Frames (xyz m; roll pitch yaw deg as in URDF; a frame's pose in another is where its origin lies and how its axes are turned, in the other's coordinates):
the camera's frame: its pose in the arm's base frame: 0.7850 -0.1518 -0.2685 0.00 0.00 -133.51
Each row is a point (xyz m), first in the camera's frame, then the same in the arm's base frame.
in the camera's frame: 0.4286 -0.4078 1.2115
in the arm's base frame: 0.1942 -0.1819 0.9430
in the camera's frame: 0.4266 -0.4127 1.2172
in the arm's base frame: 0.1920 -0.1771 0.9487
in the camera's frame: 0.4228 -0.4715 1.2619
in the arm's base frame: 0.1520 -0.1338 0.9934
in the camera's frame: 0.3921 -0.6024 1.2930
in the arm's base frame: 0.0782 -0.0214 1.0245
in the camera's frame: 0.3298 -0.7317 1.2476
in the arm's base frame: 0.0273 0.1128 0.9791
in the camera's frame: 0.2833 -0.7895 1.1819
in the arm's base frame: 0.0174 0.1863 0.9134
